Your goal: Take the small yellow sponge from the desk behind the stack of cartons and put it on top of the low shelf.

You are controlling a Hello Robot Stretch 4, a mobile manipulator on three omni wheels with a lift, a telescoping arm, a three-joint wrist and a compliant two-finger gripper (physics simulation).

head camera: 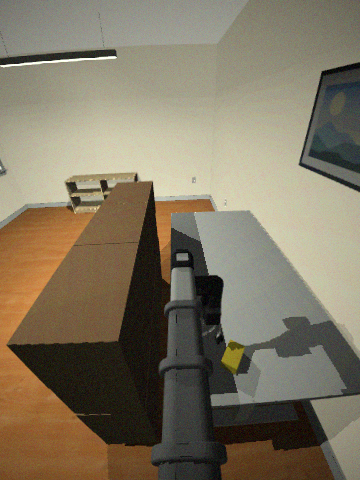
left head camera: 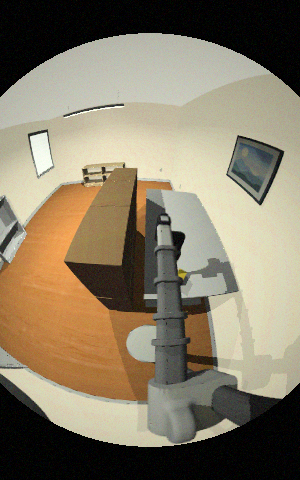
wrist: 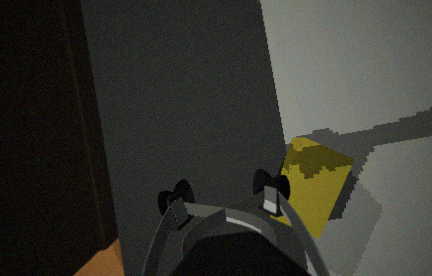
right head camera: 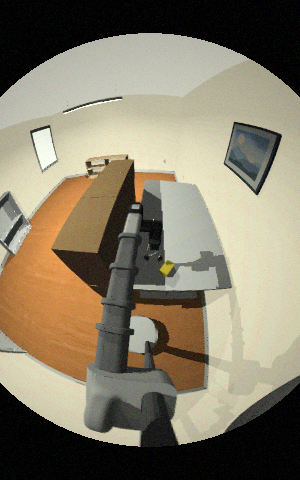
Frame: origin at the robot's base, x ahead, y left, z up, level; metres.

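Seen in the pictures: gripper, fingertip midpoint: (head camera: 207, 342) (wrist: 223, 189) (right head camera: 152, 259); robot's base, origin of the base link: (left head camera: 146, 342) (right head camera: 138, 333).
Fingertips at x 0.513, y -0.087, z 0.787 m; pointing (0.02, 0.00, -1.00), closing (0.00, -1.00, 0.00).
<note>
Offsets run from my fingertips to a thing's top centre. "spot": to the spot under its first point. Level surfaces: height alone.
The small yellow sponge @[0.021 m back, 0.101 m right, 0.049 m down] (head camera: 233, 357) (left head camera: 182, 274) (right head camera: 167, 268) (wrist: 320, 192) lies on the grey desk @[0.094 m down] (head camera: 240, 260) (left head camera: 185, 215) (right head camera: 185, 215) (wrist: 325, 60), near its front edge. My gripper (right head camera: 153, 258) (wrist: 223, 189) is open and empty above the desk's shaded left strip. In the wrist view its right finger overlaps the sponge's left edge; whether they touch cannot be told. The brown carton stack @[spot: 0.029 m ahead, 0.350 m left, 0.266 m up] (head camera: 100, 290) (left head camera: 102, 230) (right head camera: 90, 220) stands left of the desk. A low wooden shelf (head camera: 102, 177) (left head camera: 103, 165) (right head camera: 106, 158) stands at the far wall, partly hidden by the cartons.
My extended arm (head camera: 187, 340) (left head camera: 168, 295) (right head camera: 120, 295) runs over the narrow gap between cartons and desk. The wall with a framed picture (head camera: 337, 127) (left head camera: 255, 167) (right head camera: 252, 155) borders the desk's right side. A grey open unit stands at the far left in both side head views.
</note>
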